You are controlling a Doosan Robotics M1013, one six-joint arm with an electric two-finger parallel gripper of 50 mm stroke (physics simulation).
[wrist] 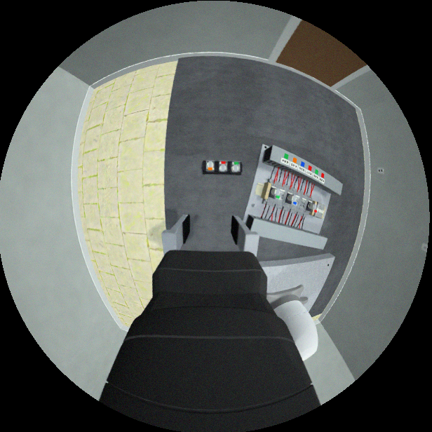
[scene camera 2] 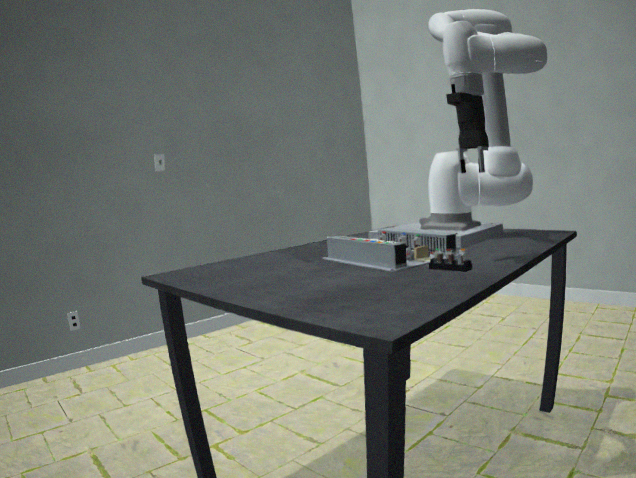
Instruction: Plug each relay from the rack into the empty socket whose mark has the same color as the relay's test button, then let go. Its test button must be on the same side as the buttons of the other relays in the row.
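Places are measured from the arm's base along level axes (x ahead, y left, z up), in metres.
Where they show: gripper, between the fingertips: (scene camera 2: pixel 472 172); arm's base, origin of its link: (scene camera 2: pixel 451 227).
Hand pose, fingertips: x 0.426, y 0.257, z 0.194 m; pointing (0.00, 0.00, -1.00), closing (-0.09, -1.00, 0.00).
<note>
Each offset is from my fingertips to the top centre of the thing. Level surfaces: height alone.
A black rack {dx +0.091, dy -0.036, dz -0.208 m} (scene camera 2: pixel 450 266) (wrist: pixel 216 173) stands on the table and holds three clear relays. In the wrist view, the relay with the orange button (wrist: pixel 210 165) is at the left, the relay with the red button (wrist: pixel 223 167) in the middle and the relay with the green button (wrist: pixel 236 167) at the right. The panel (wrist: pixel 254 204) carries a row with relays whose buttons are green (wrist: pixel 276 194), blue (wrist: pixel 294 200) and red (wrist: pixel 315 208). Colored marks run along its upper duct; the sockets are too small to tell apart. My gripper (scene camera 2: pixel 471 167) (wrist: pixel 210 223) is open and empty, high above the table.
Two grey wire ducts {dx +0.080, dy -0.301, dz -0.168 m} (scene camera 2: pixel 359 250) (wrist: pixel 287 233) stand along the panel's long sides, with red and black wires between them. The robot's base plate (scene camera 2: pixel 480 235) (wrist: pixel 310 272) lies beyond the panel. The dark table {dz -0.231 m} (scene camera 2: pixel 287 292) (wrist: pixel 220 100) ends left of the rack in the wrist view.
</note>
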